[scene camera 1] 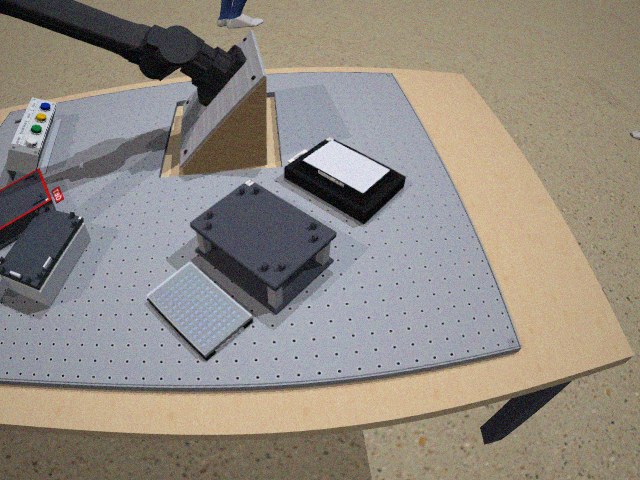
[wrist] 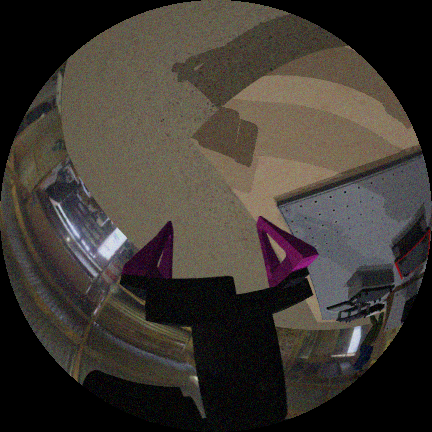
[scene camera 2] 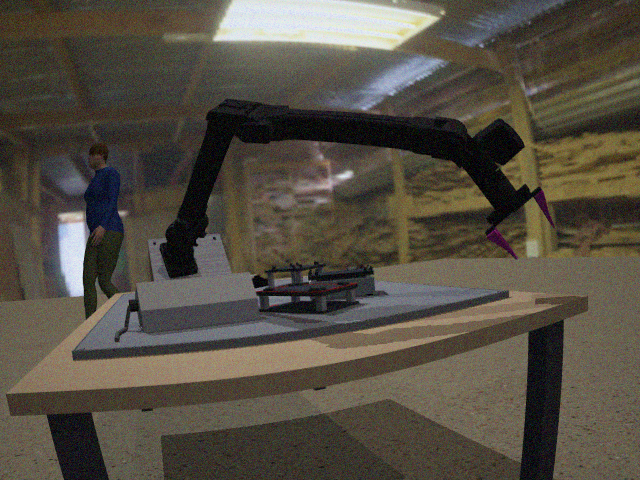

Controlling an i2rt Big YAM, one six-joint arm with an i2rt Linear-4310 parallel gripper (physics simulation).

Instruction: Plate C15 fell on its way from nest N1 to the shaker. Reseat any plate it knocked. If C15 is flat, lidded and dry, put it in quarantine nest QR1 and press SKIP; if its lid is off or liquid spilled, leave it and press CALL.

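Where they show: gripper, fingertip midpoint: [wrist: 215, 222] [scene camera 2: 535, 243]; arm's base at its link origin: [scene camera 1: 223, 76] [scene camera 2: 178, 260].
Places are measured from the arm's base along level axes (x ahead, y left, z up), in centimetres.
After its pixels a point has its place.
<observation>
A pale plate with a grid of wells [scene camera 1: 199, 310] {y -10.3, x 44.4, z -9.5 cm} lies face up and looks flat on the pegboard, beside the dark two-tier stand [scene camera 1: 263, 232] {y 0.2, x 37.2, z -5.2 cm}. Its label is not readable, and I cannot tell whether a lid is on; no liquid is visible around it. The red-edged nest QR1 [scene camera 1: 23, 198] {y -42.0, x 15.1, z -7.1 cm} [scene camera 2: 320, 289] {y -53.3, x 13.9, z -6.9 cm} is partly cut off in scene view 1. A grey box with a dark clamped top [scene camera 1: 43, 248] {y -34.2, x 30.9, z -5.6 cm}, seemingly the shaker, stands beside it. The button box [scene camera 1: 33, 129] {y -42.9, x -4.3, z -4.0 cm} [scene camera 2: 196, 307] {y -49.2, x -8.3, z -7.8 cm} has blue, yellow, green and white buttons. My gripper [scene camera 2: 535, 242] {y -79.5, x 45.9, z -2.3 cm} [wrist: 215, 222] {y -79.5, x 45.9, z -2.3 cm} is open and empty, high beyond the table end.
A black block [scene camera 1: 361, 206] {y 16.1, x 32.4, z -8.8 cm} with a white rectangular top [scene camera 1: 347, 165] {y 16.7, x 24.2, z -7.4 cm} sits behind the stand. The arm base is bolted to a sloped wedge [scene camera 1: 235, 134] {y 0.2, x 14.4, z -4.7 cm}. The pegboard [scene camera 1: 413, 320] {y 16.5, x 52.3, z -11.1 cm} lies on the wooden table [scene camera 1: 542, 258] {y 45.2, x 48.2, z -12.4 cm}. A person [scene camera 2: 103, 196] stands behind the table.
</observation>
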